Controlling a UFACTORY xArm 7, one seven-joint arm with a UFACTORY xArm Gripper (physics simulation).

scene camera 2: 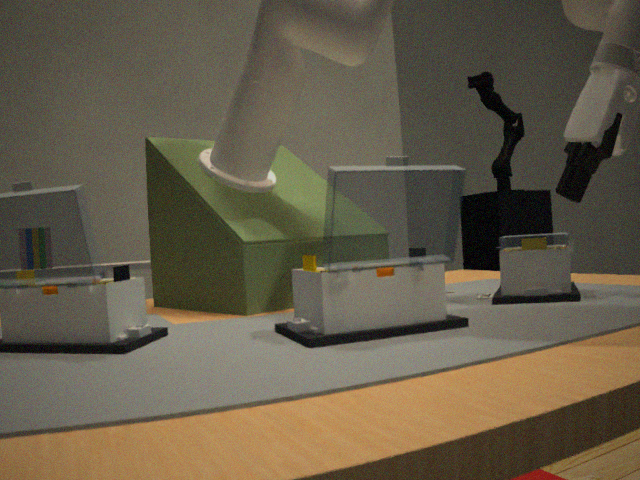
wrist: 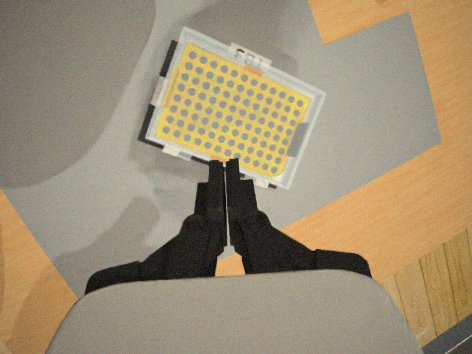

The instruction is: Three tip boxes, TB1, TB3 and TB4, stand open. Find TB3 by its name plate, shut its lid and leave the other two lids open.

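My gripper point(wrist: 225, 179), in sight. Grey mat point(wrist: 94, 197), in sight.
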